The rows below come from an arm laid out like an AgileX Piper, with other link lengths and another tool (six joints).
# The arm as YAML. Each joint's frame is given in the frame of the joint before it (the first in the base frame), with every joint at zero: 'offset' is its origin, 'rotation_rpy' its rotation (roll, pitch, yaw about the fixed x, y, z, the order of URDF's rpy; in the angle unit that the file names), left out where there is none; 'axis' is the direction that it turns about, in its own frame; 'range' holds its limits. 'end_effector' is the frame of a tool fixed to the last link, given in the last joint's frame.
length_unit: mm
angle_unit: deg
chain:
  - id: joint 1
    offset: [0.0, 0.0, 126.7]
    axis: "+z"
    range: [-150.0, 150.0]
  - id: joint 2
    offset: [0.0, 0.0, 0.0]
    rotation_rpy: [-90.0, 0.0, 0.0]
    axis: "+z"
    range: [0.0, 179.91]
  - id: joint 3
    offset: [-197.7, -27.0, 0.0]
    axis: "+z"
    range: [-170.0, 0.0]
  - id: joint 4
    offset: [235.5, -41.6, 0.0]
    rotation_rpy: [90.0, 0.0, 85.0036]
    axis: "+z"
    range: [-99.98, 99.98]
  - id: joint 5
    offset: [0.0, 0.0, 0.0]
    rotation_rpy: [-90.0, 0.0, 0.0]
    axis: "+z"
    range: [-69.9, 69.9]
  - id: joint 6
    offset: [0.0, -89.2, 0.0]
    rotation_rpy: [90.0, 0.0, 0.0]
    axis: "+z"
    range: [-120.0, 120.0]
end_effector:
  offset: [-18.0, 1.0, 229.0]
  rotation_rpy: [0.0, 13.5, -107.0]
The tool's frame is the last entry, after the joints.
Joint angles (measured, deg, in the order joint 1, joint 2, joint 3, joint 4, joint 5, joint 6), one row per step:
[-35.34, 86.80, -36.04, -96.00, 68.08, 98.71]
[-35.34, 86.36, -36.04, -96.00, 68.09, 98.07]
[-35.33, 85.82, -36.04, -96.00, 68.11, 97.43]
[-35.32, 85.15, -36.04, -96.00, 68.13, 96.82]
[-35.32, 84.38, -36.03, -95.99, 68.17, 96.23]
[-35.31, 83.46, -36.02, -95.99, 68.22, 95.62]
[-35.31, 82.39, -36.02, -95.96, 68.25, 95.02]
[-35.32, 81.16, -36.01, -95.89, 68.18, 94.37]
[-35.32, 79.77, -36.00, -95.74, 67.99, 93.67]
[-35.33, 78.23, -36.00, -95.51, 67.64, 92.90]
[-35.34, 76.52, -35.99, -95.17, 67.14, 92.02]
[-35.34, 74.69, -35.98, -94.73, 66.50, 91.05]
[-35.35, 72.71, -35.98, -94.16, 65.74, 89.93]
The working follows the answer.
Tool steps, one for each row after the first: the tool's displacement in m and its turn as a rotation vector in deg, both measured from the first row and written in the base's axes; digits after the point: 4 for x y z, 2 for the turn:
[0.0002, 0.0000, 0.0023, -0.09, 0.25, 0.12]
[0.0003, -0.0001, 0.0052, -0.25, 0.42, 0.24]
[0.0005, 0.0000, 0.0089, -0.49, 0.46, 0.35]
[0.0003, 0.0000, 0.0130, -0.80, 0.40, 0.43]
[0.0002, 0.0001, 0.0181, -1.20, 0.26, 0.51]
[-0.0001, 0.0003, 0.0238, -1.66, -0.05, 0.57]
[-0.0003, 0.0006, 0.0298, -2.12, -0.48, 0.67]
[-0.0003, 0.0010, 0.0360, -2.54, -1.05, 0.83]
[0.0000, 0.0015, 0.0422, -2.90, -1.78, 1.06]
[0.0004, 0.0023, 0.0483, -3.19, -2.62, 1.37]
[0.0012, 0.0032, 0.0543, -3.40, -3.56, 1.78]
[0.0021, 0.0042, 0.0603, -3.54, -4.57, 2.25]

Tool pose at each row, in the base's axes (x y z in m, rotation vector in deg; rounded; the steps above come from the unrounded poses):
[0.0869, -0.4200, 0.1196, 26.48, -97.59, 77.84]
[0.0870, -0.4200, 0.1219, 26.69, -97.32, 77.89]
[0.0872, -0.4200, 0.1248, 26.82, -97.06, 78.03]
[0.0873, -0.4200, 0.1284, 26.80, -96.84, 78.28]
[0.0872, -0.4200, 0.1326, 26.66, -96.65, 78.60]
[0.0871, -0.4199, 0.1377, 26.42, -96.47, 79.04]
[0.0868, -0.4197, 0.1434, 26.02, -96.36, 79.58]
[0.0866, -0.4194, 0.1494, 25.59, -96.35, 80.21]
[0.0866, -0.4190, 0.1556, 25.14, -96.49, 80.91]
[0.0869, -0.4184, 0.1618, 24.70, -96.79, 81.68]
[0.0873, -0.4177, 0.1679, 24.30, -97.24, 82.51]
[0.0881, -0.4168, 0.1739, 23.96, -97.81, 83.39]
[0.0890, -0.4158, 0.1799, 23.67, -98.50, 84.29]

